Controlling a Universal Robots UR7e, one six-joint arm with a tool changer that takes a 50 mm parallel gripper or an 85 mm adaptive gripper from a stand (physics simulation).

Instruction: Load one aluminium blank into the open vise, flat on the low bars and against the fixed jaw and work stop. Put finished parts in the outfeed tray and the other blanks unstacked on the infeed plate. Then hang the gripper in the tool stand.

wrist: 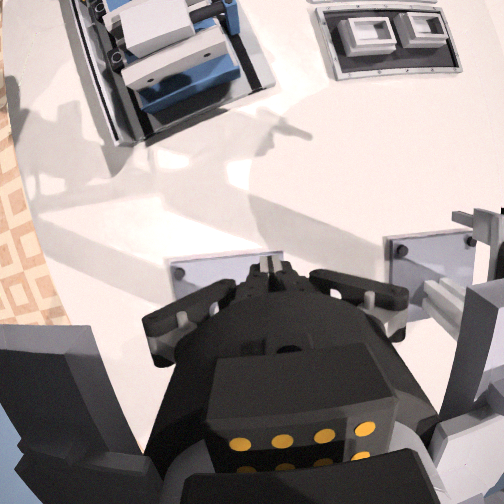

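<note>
The dark gripper (pixel 270 265) fills the lower middle of the wrist view, fingers pointing away from me. Its two light fingertips are pressed together with nothing between them. Its body rests between two dark fork arms (pixel 190 312) of the tool stand. Yellow contact dots (pixel 282 441) show on its near face. The blue vise (pixel 175 65) is at the top left with a plain grey aluminium blank (pixel 155 25) lying between its jaws. The outfeed tray (pixel 390 42) at the top right holds two pocketed finished parts (pixel 367 34).
A second stand bay with a grey base plate (pixel 432 260) and light grey brackets (pixel 480 320) is on the right. Dark stand parts (pixel 55 390) rise at the lower left. The table edge and checkered floor (pixel 20 250) run down the left.
</note>
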